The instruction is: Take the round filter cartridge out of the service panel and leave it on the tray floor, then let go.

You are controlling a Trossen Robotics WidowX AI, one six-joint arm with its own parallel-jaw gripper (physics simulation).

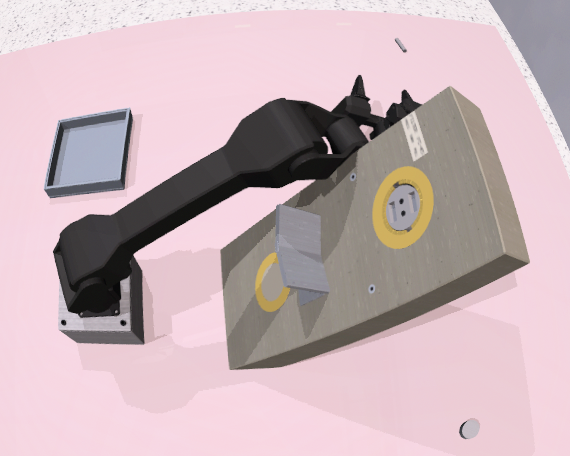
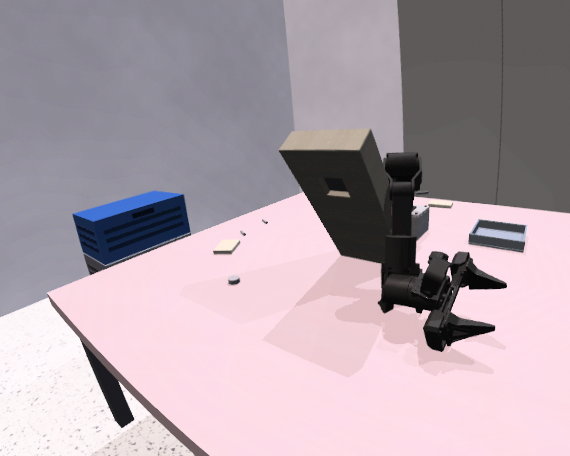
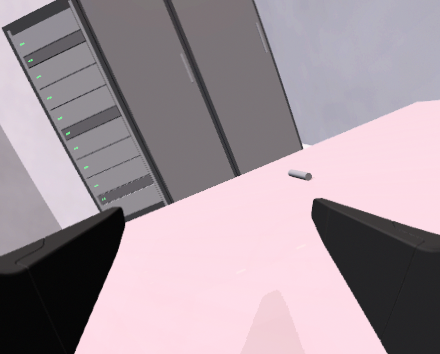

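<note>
The service panel (image 1: 450,210) (image 2: 310,200) is a thick tilted board. The round grey filter cartridge (image 1: 402,207) sits in its opening inside a yellow ring (image 1: 378,212). A second yellow ring (image 1: 260,285) lies near the lower end, partly behind a grey angled flap (image 1: 302,250). The tray (image 1: 90,155) (image 2: 497,236) is a shallow blue-grey square box, and its visible floor is bare. My gripper (image 1: 382,85) (image 2: 500,306) (image 3: 219,211) is wide open with nothing between the fingers. It is beyond the panel's upper long edge, apart from the cartridge, and points away from the panel.
The arm (image 1: 175,195) reaches along the panel's edge from its base block (image 1: 136,305). A small grey disc (image 1: 470,428) (image 2: 234,280) and a short grey pin (image 1: 400,45) (image 3: 300,174) lie on the pink table. A blue toolbox (image 2: 142,225) and grey cabinets (image 3: 210,100) stand beyond the table.
</note>
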